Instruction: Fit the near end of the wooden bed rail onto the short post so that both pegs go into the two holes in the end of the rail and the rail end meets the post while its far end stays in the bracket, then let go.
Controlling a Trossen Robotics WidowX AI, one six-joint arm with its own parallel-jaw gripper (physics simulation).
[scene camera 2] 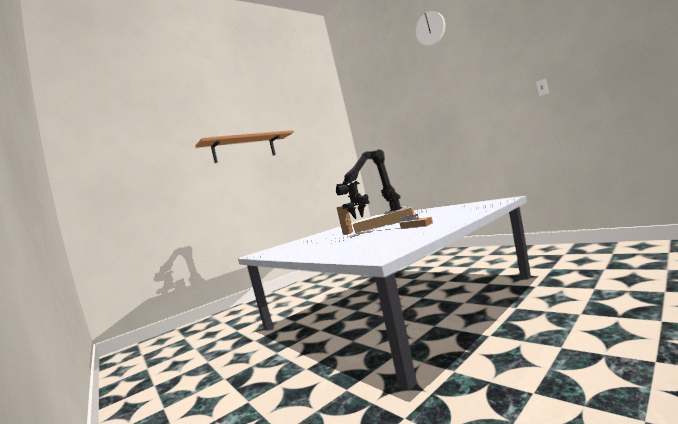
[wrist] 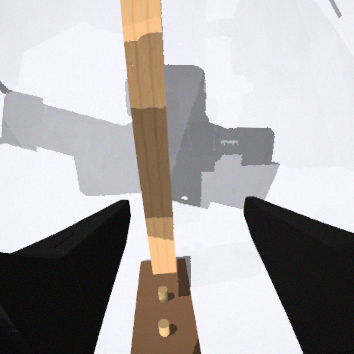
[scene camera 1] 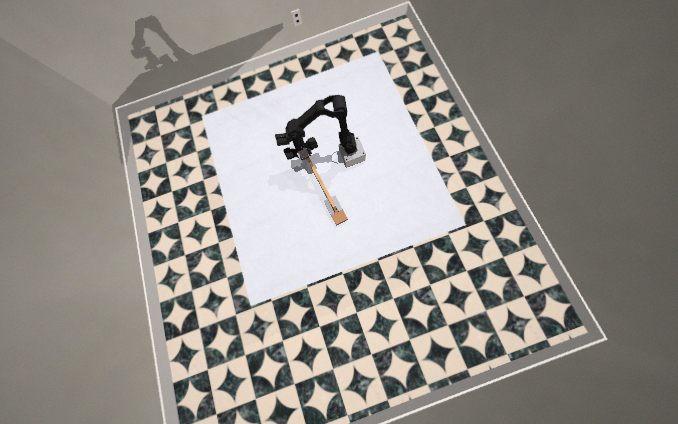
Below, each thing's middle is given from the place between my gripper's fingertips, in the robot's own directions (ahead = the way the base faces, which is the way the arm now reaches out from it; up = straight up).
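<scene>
I find the wooden bed rail (wrist: 142, 39) 40 mm below my hand, and it is also 150 mm to the left of my hand and 40 mm behind it.
</scene>
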